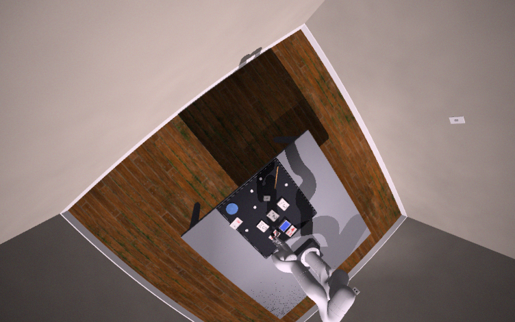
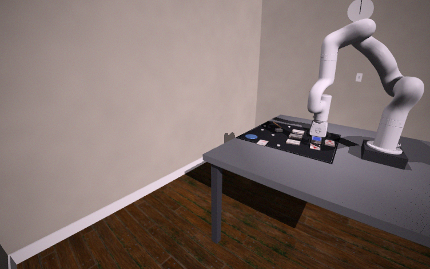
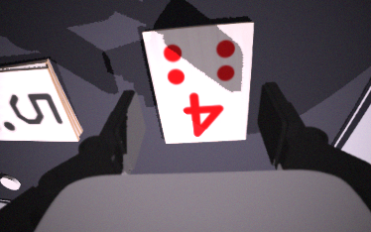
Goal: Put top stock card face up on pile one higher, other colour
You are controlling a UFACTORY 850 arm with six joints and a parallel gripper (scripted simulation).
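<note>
Right now my hand is 30 mm above the red 4 card. The rest, counted from my hand: red 4 (120 mm to the right, 90 mm behind, 20 mm below); then black 5 (140 mm ahead, 20 mm below, 10 mm to the left); then black 2 (150 mm ahead, 110 mm to the right, 20 mm below).
</note>
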